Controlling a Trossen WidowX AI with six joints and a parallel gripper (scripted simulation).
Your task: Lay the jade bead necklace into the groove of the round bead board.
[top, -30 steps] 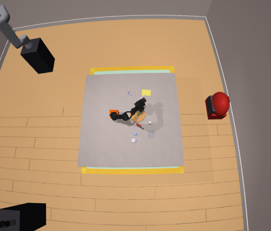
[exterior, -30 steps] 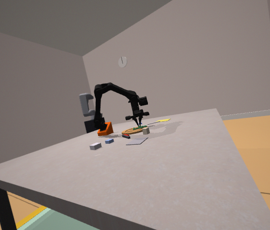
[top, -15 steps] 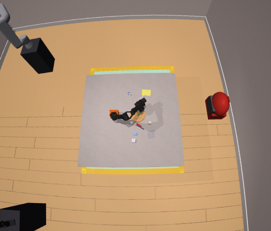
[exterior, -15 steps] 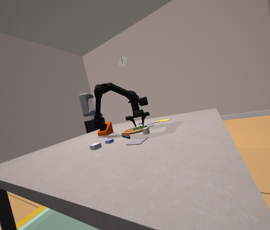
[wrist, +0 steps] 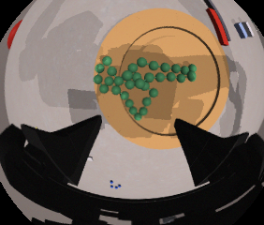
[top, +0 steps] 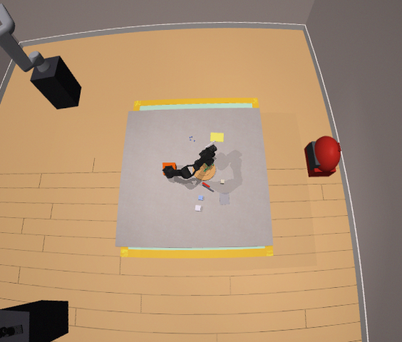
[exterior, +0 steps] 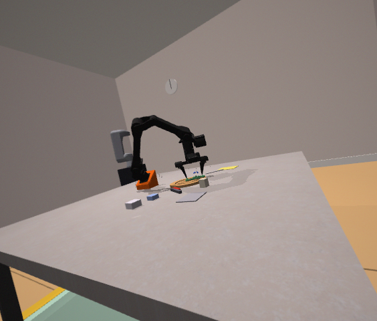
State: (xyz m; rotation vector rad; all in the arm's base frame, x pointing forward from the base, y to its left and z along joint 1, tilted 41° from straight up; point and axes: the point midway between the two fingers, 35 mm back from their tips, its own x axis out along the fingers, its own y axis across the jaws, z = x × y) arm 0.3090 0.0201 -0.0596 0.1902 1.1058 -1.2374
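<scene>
Now: gripper tip 1 cm past the round wooden bead board, 6 cm to the left of it and 1 cm above it. The rest, counted from my gripper tip: beige cube: 13 cm ahead, 19 cm to the right; then red-handled tool: 22 cm to the right, 1 cm below; then yellow sheet: 13 cm ahead, 24 cm to the left, 2 cm below.
</scene>
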